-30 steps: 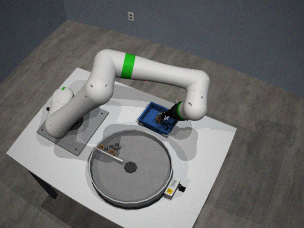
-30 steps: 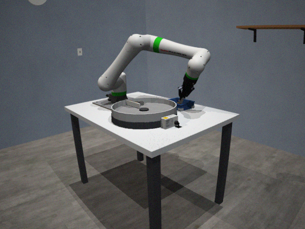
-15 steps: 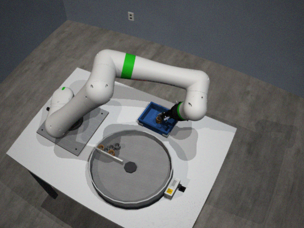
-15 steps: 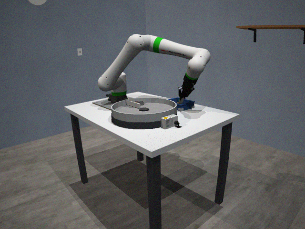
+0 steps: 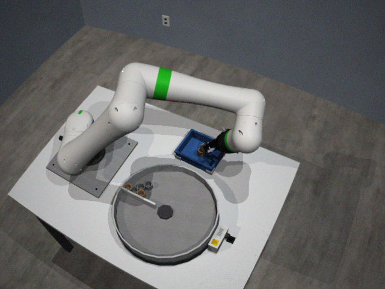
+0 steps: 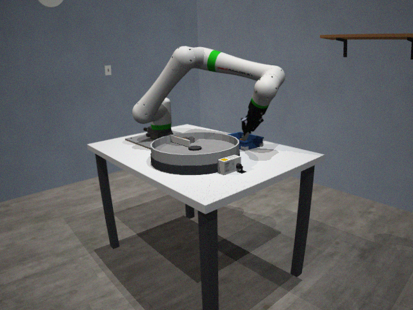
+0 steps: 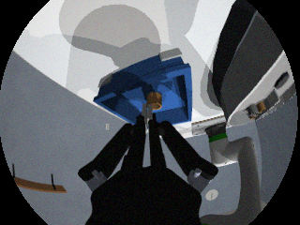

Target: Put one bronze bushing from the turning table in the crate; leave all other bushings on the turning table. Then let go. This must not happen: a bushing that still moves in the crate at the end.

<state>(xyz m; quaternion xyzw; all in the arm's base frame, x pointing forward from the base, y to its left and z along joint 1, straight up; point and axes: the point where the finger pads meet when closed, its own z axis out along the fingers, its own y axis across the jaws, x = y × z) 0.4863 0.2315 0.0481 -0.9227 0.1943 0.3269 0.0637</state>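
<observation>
Right now the blue crate is 2 cm behind my hand, 1 cm to the right of it and 4 cm below it. Round my hand: round grey turning table (1 cm behind, 36 cm to the right, 1 cm below).
</observation>
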